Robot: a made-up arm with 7 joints. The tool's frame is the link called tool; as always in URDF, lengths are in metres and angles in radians.
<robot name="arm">
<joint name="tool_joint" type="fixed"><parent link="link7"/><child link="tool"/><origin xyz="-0.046 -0.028 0.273" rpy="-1.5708 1.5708 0"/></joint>
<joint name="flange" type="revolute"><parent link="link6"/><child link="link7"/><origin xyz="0.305 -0.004 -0.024" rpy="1.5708 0 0"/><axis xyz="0 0 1"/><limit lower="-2.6" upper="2.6"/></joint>
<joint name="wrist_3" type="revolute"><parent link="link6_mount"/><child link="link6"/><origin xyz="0.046 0.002 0.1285" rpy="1.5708 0 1.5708"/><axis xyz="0 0 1"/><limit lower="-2.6" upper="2.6"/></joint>
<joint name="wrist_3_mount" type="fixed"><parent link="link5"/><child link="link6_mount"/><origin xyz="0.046 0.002 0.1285"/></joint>
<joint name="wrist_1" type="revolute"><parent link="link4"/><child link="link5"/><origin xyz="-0.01 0.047 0.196" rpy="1.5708 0 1.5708"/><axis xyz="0 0 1"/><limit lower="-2.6" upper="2.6"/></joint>
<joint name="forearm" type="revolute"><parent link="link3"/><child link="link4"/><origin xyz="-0.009 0.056 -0.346" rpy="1.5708 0 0"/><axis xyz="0 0 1"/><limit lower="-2.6" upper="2.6"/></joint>
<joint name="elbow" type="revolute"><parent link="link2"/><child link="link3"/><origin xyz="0.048 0.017 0.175" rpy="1.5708 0 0"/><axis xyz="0 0 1"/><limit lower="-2.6" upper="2.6"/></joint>
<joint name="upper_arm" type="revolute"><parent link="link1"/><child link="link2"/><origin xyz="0.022 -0.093 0.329" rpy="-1.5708 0 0"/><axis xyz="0 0 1"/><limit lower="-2.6" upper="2.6"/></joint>
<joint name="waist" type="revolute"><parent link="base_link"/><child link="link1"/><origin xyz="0 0 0.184"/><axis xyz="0 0 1"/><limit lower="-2.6" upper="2.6"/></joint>
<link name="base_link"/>
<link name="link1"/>
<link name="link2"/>
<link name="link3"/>
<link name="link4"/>
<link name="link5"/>
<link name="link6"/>
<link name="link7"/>
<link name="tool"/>
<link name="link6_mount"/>
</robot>
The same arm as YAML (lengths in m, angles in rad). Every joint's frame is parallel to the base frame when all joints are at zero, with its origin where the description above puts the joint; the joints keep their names.
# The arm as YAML. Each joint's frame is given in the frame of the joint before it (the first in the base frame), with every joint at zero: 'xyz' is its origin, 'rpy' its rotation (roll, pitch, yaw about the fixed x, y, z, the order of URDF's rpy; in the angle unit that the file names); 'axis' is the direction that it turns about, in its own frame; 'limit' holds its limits. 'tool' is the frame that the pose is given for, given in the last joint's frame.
units:
  length: m
  angle: rad
joints:
  - name: waist
    type: revolute
    origin:
      xyz: [0.0, 0.0, 0.184]
      rpy: [0.0, 0.0, 0.0]
    axis: [0.0, 0.0, 1.0]
    limit:
      lower: -2.6
      upper: 2.6
  - name: upper_arm
    type: revolute
    origin:
      xyz: [0.022, -0.093, 0.329]
      rpy: [0.0, 0.0, 0.0]
    axis: [0.0, 1.0, 0.0]
    limit:
      lower: -2.6
      upper: 2.6
  - name: elbow
    type: revolute
    origin:
      xyz: [0.048, 0.175, -0.017]
      rpy: [0.0, 0.0, 0.0]
    axis: [0.0, 0.0, 1.0]
    limit:
      lower: -2.6
      upper: 2.6
  - name: forearm
    type: revolute
    origin:
      xyz: [-0.009, 0.056, -0.346]
      rpy: [0.0, 0.0, 0.0]
    axis: [0.0, -1.0, 0.0]
    limit:
      lower: -2.6
      upper: 2.6
  - name: wrist_1
    type: revolute
    origin:
      xyz: [-0.01, -0.196, 0.047]
      rpy: [0.0, 0.0, 0.0]
    axis: [1.0, 0.0, 0.0]
    limit:
      lower: -2.6
      upper: 2.6
  - name: wrist_3
    type: revolute
    origin:
      xyz: [0.257, -0.004, 0.092]
      rpy: [0.0, 0.0, 0.0]
    axis: [0.0, 0.0, 1.0]
    limit:
      lower: -2.6
      upper: 2.6
  - name: flange
    type: revolute
    origin:
      xyz: [-0.004, -0.305, -0.024]
      rpy: [0.0, 0.0, 0.0]
    axis: [-1.0, 0.0, 0.0]
    limit:
      lower: -2.6
      upper: 2.6
tool:
  origin:
    xyz: [-0.273, 0.046, -0.028]
    rpy: [0.0, 0.0, 0.0]

